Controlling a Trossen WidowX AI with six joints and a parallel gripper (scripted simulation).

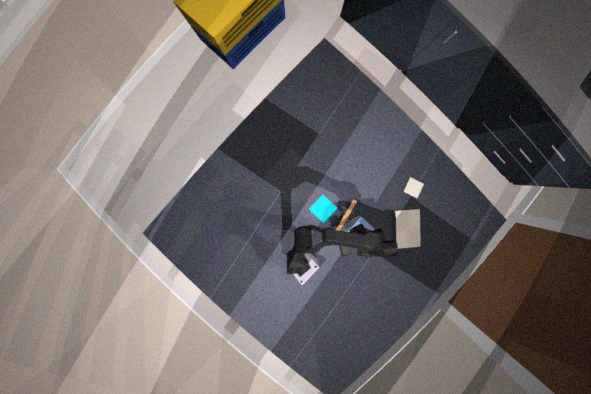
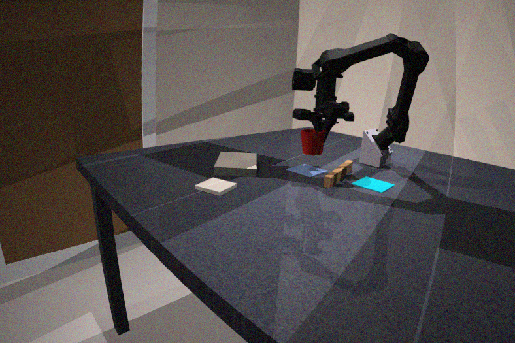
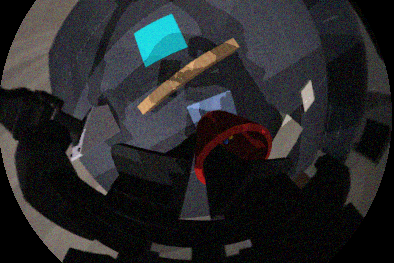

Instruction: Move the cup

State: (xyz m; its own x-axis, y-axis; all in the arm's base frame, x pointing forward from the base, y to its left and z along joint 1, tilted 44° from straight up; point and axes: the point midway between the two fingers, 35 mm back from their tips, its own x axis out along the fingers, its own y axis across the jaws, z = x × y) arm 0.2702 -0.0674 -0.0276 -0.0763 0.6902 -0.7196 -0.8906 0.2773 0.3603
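Right now my gripper tip is 180 mm to the right of the cyan pad, 100 mm above it and 20 mm past it. Round my gripper tip: red cup: 30 mm ahead, 20 mm to the right; pale blue pad: 100 mm below, 40 mm ahead, 20 mm to the right; wooden block: 80 mm to the left, 80 mm below, 10 mm ahead.
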